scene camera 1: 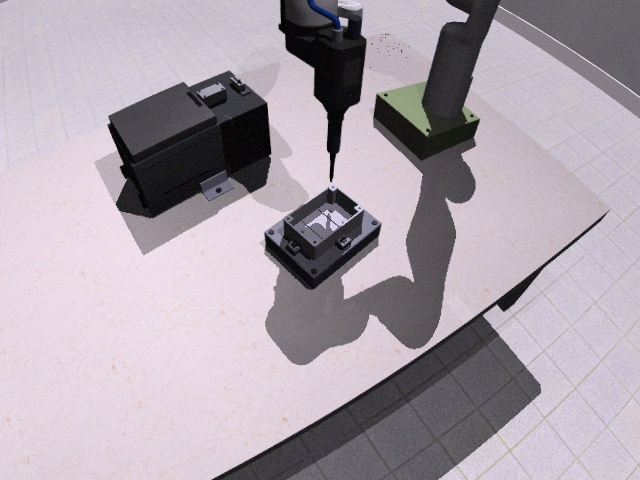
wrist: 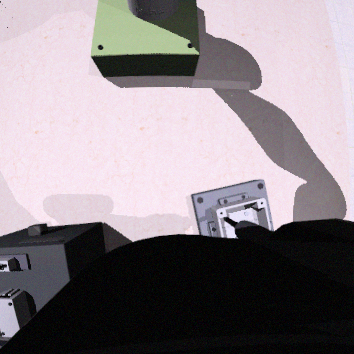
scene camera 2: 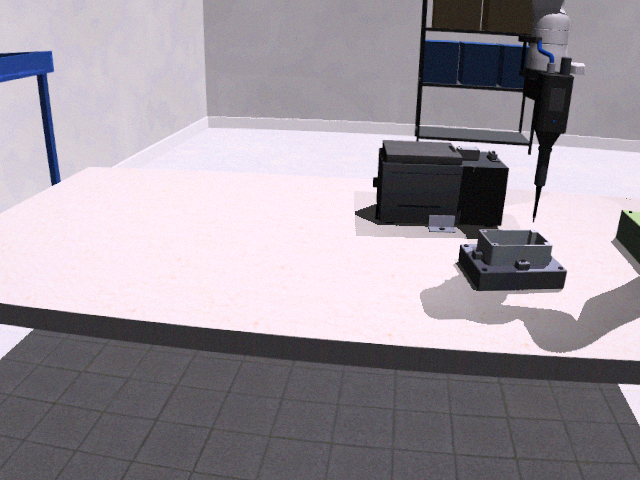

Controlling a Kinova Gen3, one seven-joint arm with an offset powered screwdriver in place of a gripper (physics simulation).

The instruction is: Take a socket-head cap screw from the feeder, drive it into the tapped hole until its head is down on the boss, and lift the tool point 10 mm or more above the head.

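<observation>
The screwdriver (scene camera 1: 331,180) (scene camera 2: 534,221) (wrist: 228,220) points down, its tip a little above the housing's back corner boss in scene camera 1. I cannot tell whether a screw sits on the tip. The open grey housing (scene camera 1: 354,222) (scene camera 2: 516,254) (wrist: 242,206) has a boss with a hole at each corner and sits on a dark fixture plate (scene camera 1: 323,263) (scene camera 2: 522,280). I cannot tell which hole is the tapped one, and no screw head is made out in them. The black feeder (scene camera 1: 175,170) (scene camera 2: 418,186) (wrist: 85,255) stands left of the fixture in the scene views, with small silver parts on top.
A green block (scene camera 1: 403,105) (scene camera 2: 630,235) (wrist: 145,42) carries the arm's grey base column (scene camera 1: 448,77). A small metal bracket (scene camera 1: 209,190) (scene camera 2: 440,223) sits at the feeder's foot. A shelf rack (scene camera 2: 419,103) and a blue table (scene camera 2: 25,66) stand in the background.
</observation>
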